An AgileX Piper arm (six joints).
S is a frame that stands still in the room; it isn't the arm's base.
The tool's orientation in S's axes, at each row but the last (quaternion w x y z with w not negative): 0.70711, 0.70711, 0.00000, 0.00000; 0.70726, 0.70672, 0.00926, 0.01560; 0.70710, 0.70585, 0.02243, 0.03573; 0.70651, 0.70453, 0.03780, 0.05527; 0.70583, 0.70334, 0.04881, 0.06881; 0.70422, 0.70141, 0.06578, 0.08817; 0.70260, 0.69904, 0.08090, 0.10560; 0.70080, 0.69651, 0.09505, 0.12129; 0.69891, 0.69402, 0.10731, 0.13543; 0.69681, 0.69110, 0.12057, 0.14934
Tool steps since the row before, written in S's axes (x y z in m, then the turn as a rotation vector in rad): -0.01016, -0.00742, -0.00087, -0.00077, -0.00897, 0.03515; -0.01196, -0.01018, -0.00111, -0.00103, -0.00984, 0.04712; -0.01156, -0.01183, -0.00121, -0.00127, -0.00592, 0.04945; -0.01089, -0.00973, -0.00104, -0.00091, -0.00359, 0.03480; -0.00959, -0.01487, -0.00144, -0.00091, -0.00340, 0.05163; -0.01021, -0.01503, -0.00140, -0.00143, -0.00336, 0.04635; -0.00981, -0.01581, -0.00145, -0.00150, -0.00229, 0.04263; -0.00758, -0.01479, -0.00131, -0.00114, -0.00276, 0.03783; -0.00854, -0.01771, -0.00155, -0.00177, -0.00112, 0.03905; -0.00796, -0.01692, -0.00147, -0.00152, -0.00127, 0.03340
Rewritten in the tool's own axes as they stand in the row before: -0.01016, -0.00087, 0.00742, -0.00077, 0.03515, 0.00897; -0.01232, -0.00101, 0.00975, -0.00095, 0.04712, 0.00984; -0.01251, -0.00100, 0.01084, -0.00083, 0.04946, 0.00592; -0.01210, -0.00078, 0.00821, -0.00052, 0.03481, 0.00359; -0.01196, -0.00118, 0.01307, -0.00002, 0.05163, 0.00350; -0.01326, -0.00108, 0.01245, -0.00068, 0.04637, 0.00331; -0.01365, -0.00111, 0.01268, -0.00060, 0.04266, 0.00223; -0.01174, -0.00103, 0.01179, -0.00057, 0.03785, 0.00273; -0.01408, -0.00120, 0.01376, -0.00056, 0.03909, 0.00099; -0.01377, -0.00114, 0.01268, -0.00060, 0.03343, 0.00113
